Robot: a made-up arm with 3 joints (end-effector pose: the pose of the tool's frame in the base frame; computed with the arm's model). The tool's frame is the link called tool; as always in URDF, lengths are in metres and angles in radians.
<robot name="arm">
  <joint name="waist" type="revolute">
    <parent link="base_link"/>
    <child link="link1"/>
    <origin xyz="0 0 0.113"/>
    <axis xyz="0 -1 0"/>
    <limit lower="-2.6" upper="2.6" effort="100" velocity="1"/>
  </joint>
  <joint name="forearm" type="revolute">
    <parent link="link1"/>
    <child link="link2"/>
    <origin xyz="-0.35 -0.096 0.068"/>
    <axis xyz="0 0 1"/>
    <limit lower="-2.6" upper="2.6" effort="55" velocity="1.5"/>
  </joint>
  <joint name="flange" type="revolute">
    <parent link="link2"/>
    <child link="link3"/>
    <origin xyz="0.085 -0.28 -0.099"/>
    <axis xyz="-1 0 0"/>
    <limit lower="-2.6" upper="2.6" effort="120" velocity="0.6"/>
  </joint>
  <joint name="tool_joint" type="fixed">
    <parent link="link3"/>
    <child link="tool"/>
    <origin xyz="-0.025 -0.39 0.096"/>
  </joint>
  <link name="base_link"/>
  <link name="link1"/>
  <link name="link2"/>
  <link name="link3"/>
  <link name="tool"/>
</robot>
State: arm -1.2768 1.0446 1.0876
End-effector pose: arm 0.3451 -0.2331 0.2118 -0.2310 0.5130 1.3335
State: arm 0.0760 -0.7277 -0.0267
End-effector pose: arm -0.7544 -0.6380 0.1103 0.0532 -0.0823 -0.7264
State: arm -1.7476 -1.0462 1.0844
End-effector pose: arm 0.4668 -0.3370 0.6865 -1.6503 1.9706 0.1826
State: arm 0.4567 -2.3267 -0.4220
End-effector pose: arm -0.7465 0.3234 -0.3687 0.7416 -0.7179 -2.2338
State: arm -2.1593 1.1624 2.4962
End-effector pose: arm 0.3321 -0.0055 0.3820 -0.5141 -0.0277 1.8226
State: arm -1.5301 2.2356 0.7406
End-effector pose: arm 0.3031 0.2616 0.1164 1.1180 0.1147 1.7129
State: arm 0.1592 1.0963 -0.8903
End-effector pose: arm 0.2518 -0.3168 -0.1238 0.7093 0.3502 1.0740
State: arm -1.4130 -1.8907 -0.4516
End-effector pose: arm -0.2717 0.0586 1.0900 -0.9774 0.5496 -1.6227
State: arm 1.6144 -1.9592 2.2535
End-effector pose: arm -0.1962 -0.1669 -0.2311 -0.2008 0.7675 -1.3555
